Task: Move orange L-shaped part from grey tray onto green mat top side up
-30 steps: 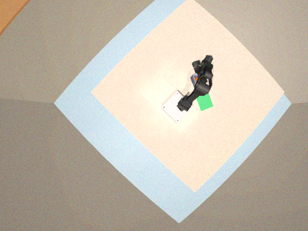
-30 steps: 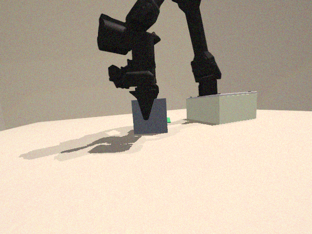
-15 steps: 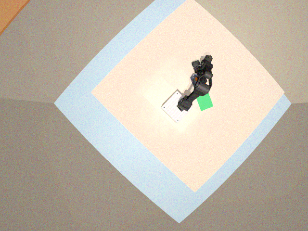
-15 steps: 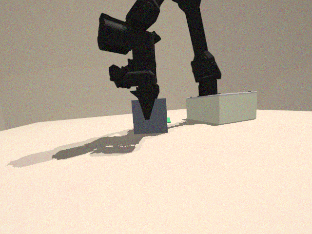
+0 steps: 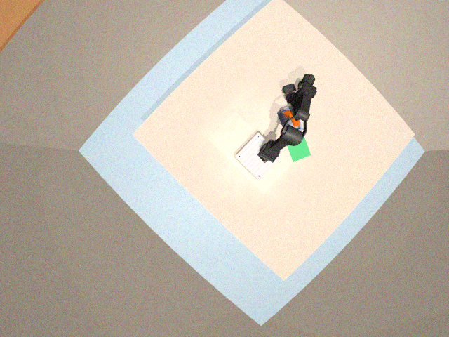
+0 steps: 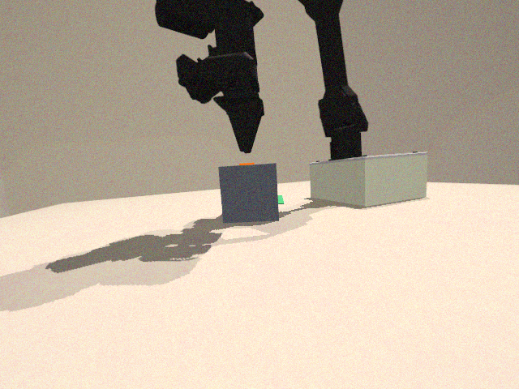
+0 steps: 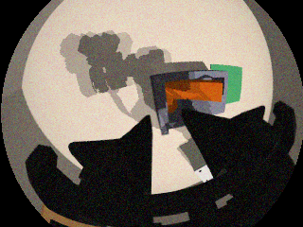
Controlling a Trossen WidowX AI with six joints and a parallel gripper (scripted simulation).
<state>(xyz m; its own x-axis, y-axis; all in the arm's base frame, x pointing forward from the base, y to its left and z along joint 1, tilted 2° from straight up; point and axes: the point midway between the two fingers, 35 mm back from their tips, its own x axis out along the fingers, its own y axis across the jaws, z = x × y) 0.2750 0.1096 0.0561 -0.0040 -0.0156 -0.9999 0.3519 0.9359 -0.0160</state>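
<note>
Now: gripper tip 70 mm above the orange L-shaped part, 40 mm to the left of it and 20 mm past it. Also, from my gripper tip: green mat: 210 mm to the right, 120 mm below, 80 mm behind.
</note>
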